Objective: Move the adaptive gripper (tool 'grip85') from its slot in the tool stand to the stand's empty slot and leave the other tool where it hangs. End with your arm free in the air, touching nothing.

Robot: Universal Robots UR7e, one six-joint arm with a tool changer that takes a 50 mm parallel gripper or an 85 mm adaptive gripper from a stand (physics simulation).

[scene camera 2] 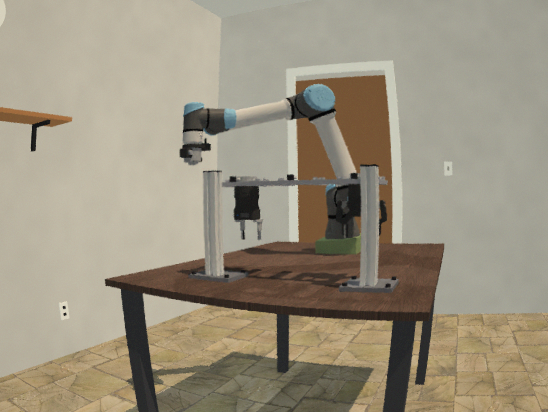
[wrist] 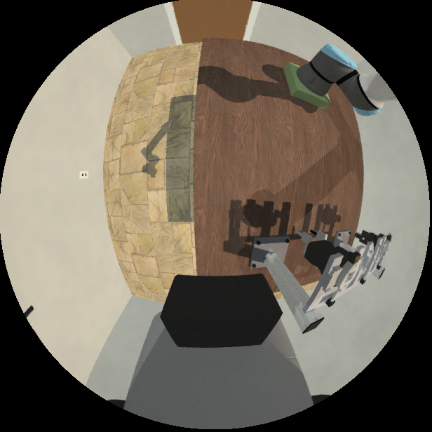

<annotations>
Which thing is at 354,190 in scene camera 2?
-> An adaptive gripper.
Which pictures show the parallel gripper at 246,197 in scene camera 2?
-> Scene camera 2 and the wrist view: all of them.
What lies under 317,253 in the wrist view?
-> A parallel gripper.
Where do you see a tool stand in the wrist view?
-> At 266,251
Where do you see a tool stand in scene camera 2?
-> At 369,179
</annotations>
